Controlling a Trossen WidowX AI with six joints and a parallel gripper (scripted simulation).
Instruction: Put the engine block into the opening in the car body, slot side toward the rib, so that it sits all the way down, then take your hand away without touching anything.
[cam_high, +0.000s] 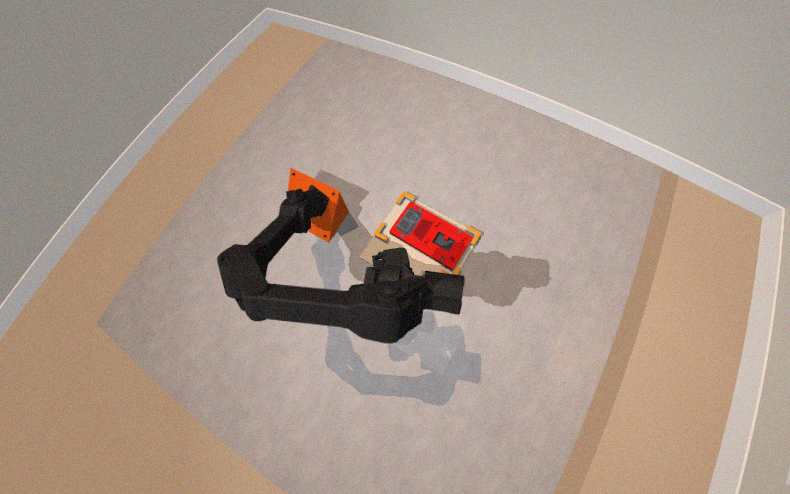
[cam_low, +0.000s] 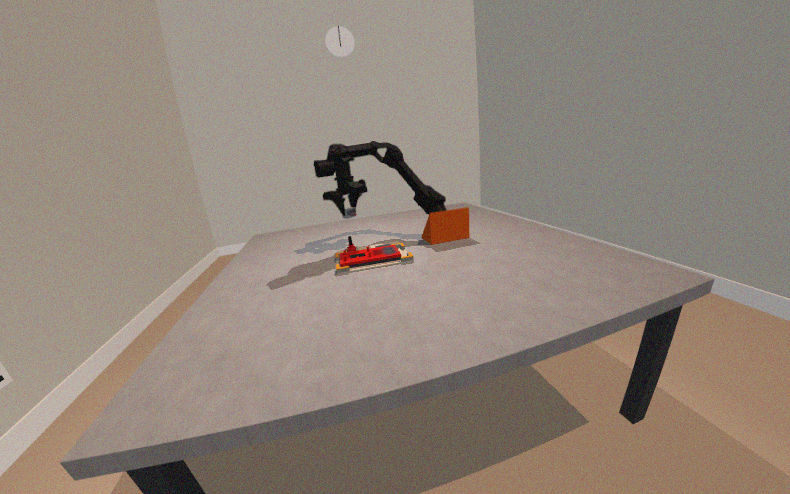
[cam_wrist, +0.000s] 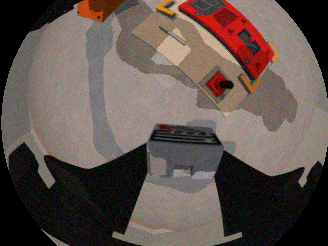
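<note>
Now: gripper tip 1 cm below the engine block.
</note>
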